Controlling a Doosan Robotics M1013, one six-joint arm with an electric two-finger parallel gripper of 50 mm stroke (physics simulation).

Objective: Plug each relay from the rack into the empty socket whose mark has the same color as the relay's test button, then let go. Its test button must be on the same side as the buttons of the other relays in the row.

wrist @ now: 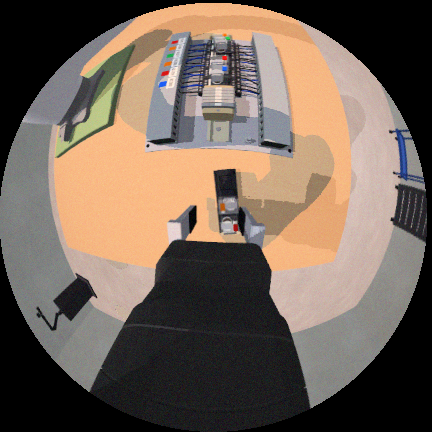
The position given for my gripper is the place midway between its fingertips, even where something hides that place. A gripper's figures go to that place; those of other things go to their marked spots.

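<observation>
A grey relay panel (192, 133) sits 0.25 m from the lens. My gripper (217, 214) is 0.16 m from the lens.
</observation>
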